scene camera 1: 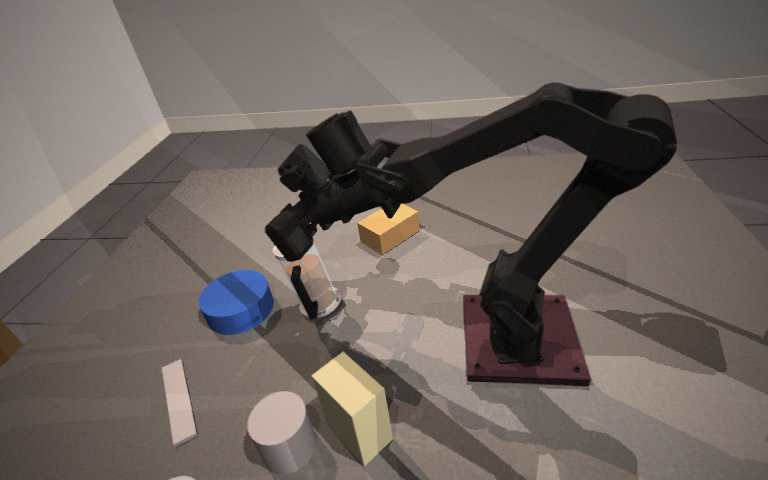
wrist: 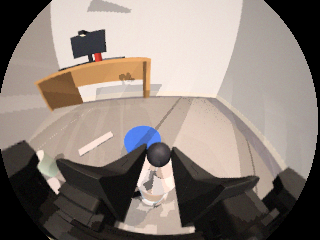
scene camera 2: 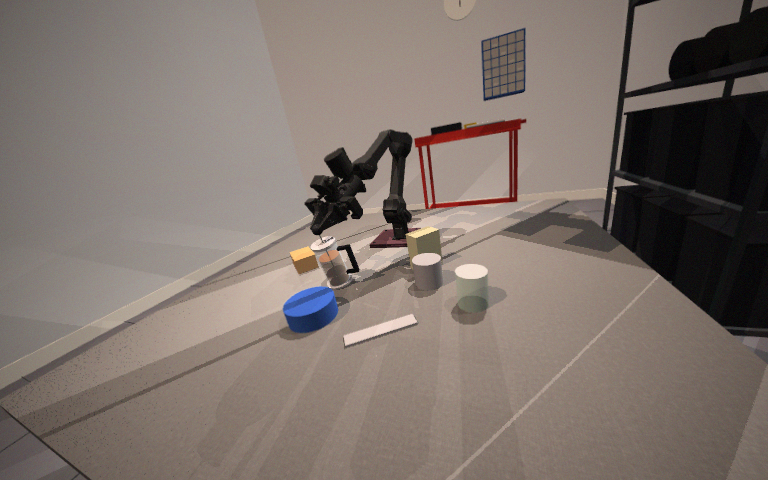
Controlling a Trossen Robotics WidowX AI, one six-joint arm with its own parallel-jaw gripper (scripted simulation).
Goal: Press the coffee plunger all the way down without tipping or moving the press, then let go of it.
Labels:
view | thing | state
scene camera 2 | my gripper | -
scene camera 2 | coffee press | -
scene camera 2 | grey cylinder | -

